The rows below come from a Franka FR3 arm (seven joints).
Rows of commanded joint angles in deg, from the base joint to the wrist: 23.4, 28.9, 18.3, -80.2, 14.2, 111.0, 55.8; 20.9, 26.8, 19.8, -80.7, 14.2, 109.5, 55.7; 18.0, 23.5, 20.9, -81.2, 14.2, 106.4, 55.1; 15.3, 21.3, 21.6, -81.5, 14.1, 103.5, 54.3; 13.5, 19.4, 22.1, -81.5, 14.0, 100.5, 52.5; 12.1, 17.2, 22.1, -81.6, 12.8, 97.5, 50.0; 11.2, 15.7, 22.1, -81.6, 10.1, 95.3, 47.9; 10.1, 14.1, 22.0, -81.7, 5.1, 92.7, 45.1
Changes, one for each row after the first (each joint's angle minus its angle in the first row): -2.5, -2.1, 1.5, -0.5, 0.0, -1.5, -0.1; -5.4, -5.4, 2.6, -1.0, 0.0, -4.6, -0.7; -8.1, -7.6, 3.3, -1.3, -0.1, -7.5, -1.5; -9.9, -9.5, 3.8, -1.3, -0.2, -10.5, -3.3; -11.3, -11.7, 3.8, -1.4, -1.4, -13.5, -5.8; -12.2, -13.2, 3.8, -1.4, -4.1, -15.7, -7.9; -13.3, -14.8, 3.7, -1.5, -9.1, -18.3, -10.7
